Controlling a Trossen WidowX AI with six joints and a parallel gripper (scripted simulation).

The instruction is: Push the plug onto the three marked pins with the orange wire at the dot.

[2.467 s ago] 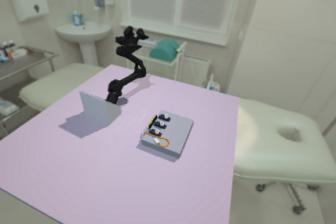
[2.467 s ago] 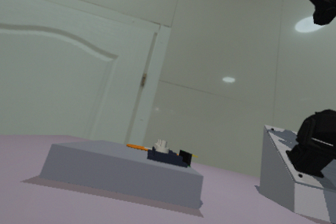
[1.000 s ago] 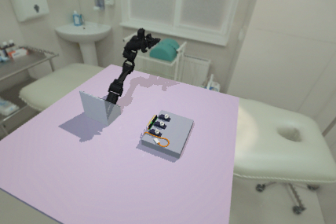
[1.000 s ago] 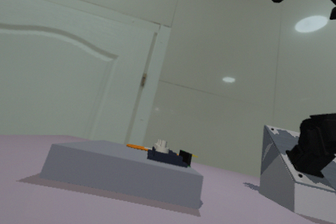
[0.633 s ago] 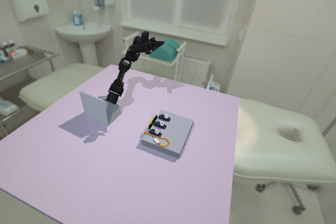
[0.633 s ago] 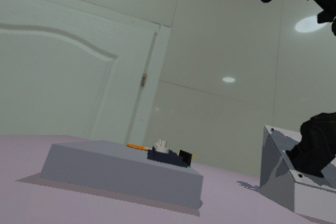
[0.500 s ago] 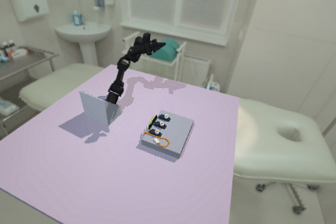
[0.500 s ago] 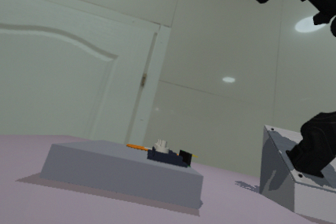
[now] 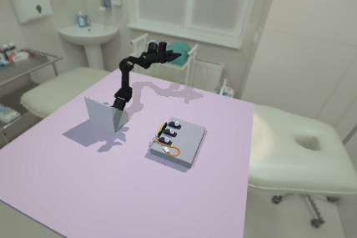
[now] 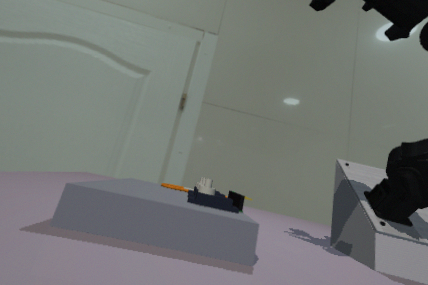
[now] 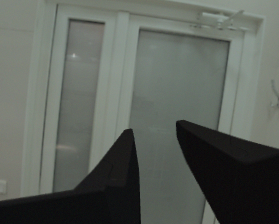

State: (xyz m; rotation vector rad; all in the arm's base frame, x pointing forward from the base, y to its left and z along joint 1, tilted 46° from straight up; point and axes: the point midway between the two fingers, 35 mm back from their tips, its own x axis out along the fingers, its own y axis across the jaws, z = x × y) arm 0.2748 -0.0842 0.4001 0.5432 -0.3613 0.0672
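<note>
My gripper tip is 390 mm above the green band, 220 mm to the left of it and 20 mm short of it. From my gripper tip the other things lie so: grey printed holder 440 mm below, 190 mm to the right, 170 mm ahead.
</note>
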